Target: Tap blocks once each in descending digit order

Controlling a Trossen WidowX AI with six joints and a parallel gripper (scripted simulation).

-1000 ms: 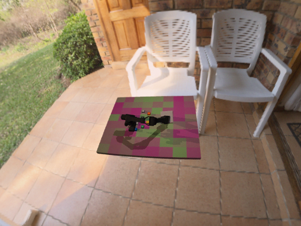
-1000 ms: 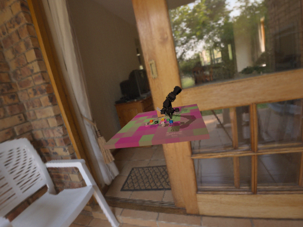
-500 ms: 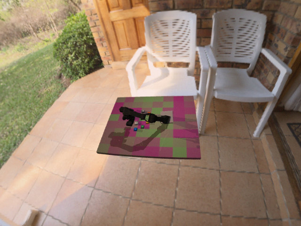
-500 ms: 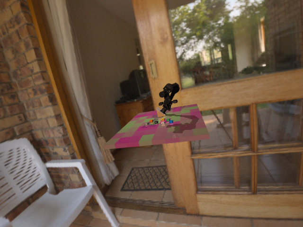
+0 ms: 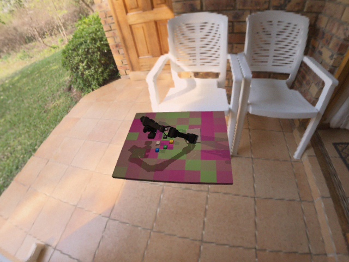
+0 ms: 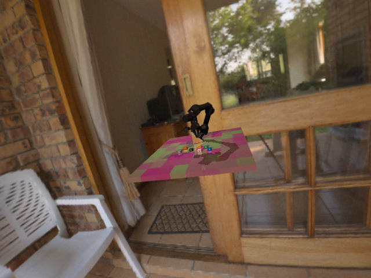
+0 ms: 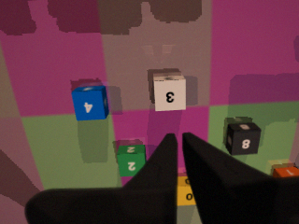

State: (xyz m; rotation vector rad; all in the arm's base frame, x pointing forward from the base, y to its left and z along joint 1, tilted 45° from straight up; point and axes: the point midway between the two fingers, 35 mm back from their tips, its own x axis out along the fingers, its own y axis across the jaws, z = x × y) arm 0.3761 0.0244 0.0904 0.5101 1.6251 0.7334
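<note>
Now: gripper tip 10 mm past the white block marked 3, 10 mm to the left of it and 120 mm above it. The rest, counted from my gripper tip: black block marked 8 (60 mm behind, 100 mm to the right, 120 mm below); then blue block (20 mm behind, 80 mm to the left, 120 mm below); then green block marked 2 (90 mm behind, 30 mm to the left, 120 mm below).
</note>
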